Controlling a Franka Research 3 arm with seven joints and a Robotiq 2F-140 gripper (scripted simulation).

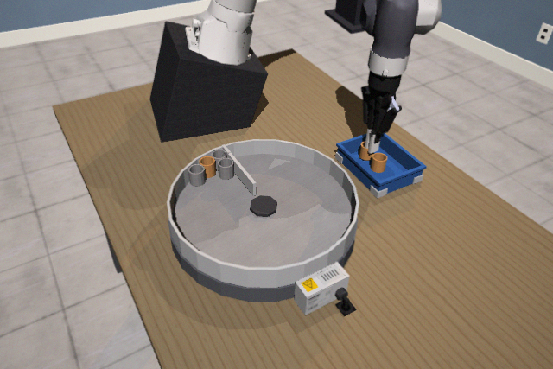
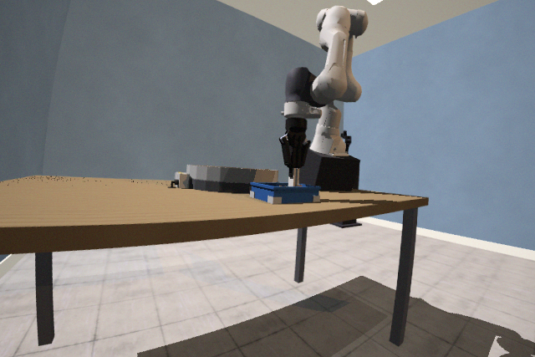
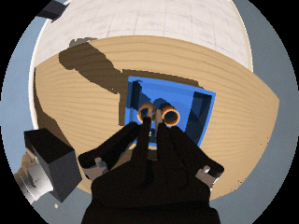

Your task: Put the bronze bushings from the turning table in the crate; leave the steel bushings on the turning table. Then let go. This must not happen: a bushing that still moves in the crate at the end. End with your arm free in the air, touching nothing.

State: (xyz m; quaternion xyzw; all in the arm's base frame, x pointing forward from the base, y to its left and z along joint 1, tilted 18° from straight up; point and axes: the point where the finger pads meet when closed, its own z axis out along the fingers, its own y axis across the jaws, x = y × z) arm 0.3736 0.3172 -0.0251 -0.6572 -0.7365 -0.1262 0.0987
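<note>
My gripper is now 5 cm above the blue crate and 3 cm short of it. Also, from my hand: grey turning table (36 cm to the right, 11 cm ahead, 2 cm below).
</note>
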